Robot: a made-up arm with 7 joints.
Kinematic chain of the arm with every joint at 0, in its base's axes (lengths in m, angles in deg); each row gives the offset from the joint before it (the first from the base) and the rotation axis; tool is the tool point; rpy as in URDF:
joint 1: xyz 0 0 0.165 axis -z
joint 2: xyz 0 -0.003 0.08 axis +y
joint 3: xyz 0 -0.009 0.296 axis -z
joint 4: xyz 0 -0.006 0.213 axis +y
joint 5: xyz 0 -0.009 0.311 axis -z
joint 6: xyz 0 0 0.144 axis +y
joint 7: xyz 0 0 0.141 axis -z
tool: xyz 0 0 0 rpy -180 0 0
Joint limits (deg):
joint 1: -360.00..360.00
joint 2: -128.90..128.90
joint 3: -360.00..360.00
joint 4: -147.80..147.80
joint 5: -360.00..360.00
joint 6: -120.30..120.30
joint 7: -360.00..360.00
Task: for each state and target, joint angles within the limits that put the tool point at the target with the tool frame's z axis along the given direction. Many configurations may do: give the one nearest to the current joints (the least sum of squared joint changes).
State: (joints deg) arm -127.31 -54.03 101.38 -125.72 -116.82 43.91 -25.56
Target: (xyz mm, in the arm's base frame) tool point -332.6 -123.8 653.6 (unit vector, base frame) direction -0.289 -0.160 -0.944
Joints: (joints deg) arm -77.97 -73.11 122.06 -118.56 -77.95 76.54 -25.56
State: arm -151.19 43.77 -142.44 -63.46 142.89 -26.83 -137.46
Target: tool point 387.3 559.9 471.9 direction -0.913 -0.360 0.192
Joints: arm -116.08 46.40 -94.89 -100.77 143.09 0.15 -137.46
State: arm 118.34 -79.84 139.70 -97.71 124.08 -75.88 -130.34
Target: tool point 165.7 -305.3 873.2 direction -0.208 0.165 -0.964
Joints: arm 160.22 -41.04 134.64 -104.79 166.85 -72.27 -130.34
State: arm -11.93 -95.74 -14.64 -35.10 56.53 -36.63 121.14
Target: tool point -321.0 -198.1 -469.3 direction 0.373 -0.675 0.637
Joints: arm -44.72 -110.29 0.96 -79.88 82.49 -47.47 121.14
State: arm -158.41 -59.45 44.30 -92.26 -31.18 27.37 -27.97
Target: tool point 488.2 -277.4 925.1 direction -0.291 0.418 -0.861
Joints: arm -179.42 -6.51 32.46 -77.68 -17.33 55.36 -27.97
